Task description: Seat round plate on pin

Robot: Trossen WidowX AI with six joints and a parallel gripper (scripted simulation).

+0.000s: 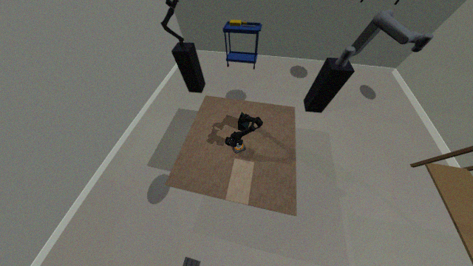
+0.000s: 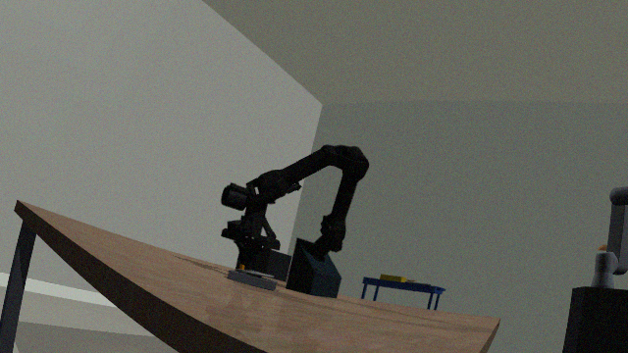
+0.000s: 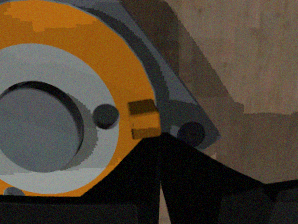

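My gripper tip is now 3 cm to the right of the round orange plate and 1 cm short of it. From my gripper tip the other things lie so: grey base 5 cm to the left, 2 cm below, 1 cm ahead.
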